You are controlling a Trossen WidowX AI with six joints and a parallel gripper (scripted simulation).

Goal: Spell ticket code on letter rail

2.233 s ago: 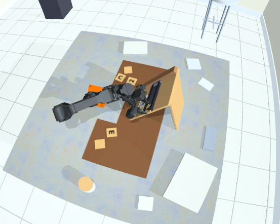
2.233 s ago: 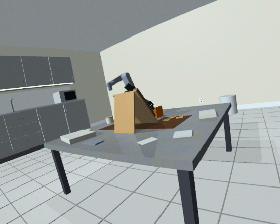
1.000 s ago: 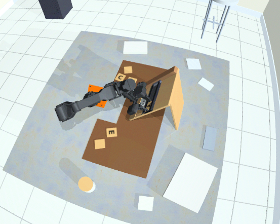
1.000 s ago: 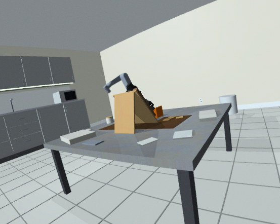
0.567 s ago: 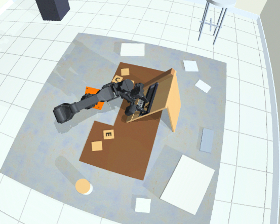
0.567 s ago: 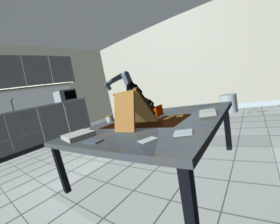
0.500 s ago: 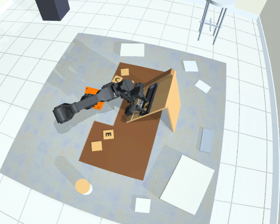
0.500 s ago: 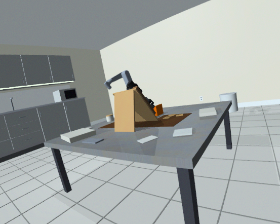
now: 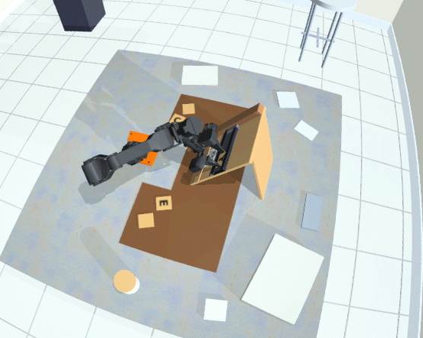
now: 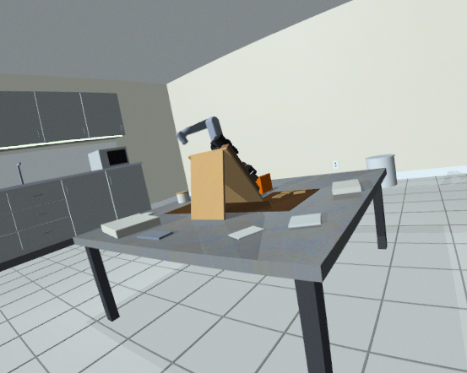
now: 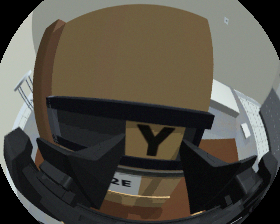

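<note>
Now: gripper tip 50 mm past the white ticket, 50 mm to the right of it and 80 mm above it. The rest, counted from my gripper tip: grey card 390 mm ahead, 60 mm to the right, 160 mm below; then white box 310 mm ahead, 350 mm to the right, 150 mm below; then brown mat 140 mm behind, 30 mm to the left, 170 mm below.
</note>
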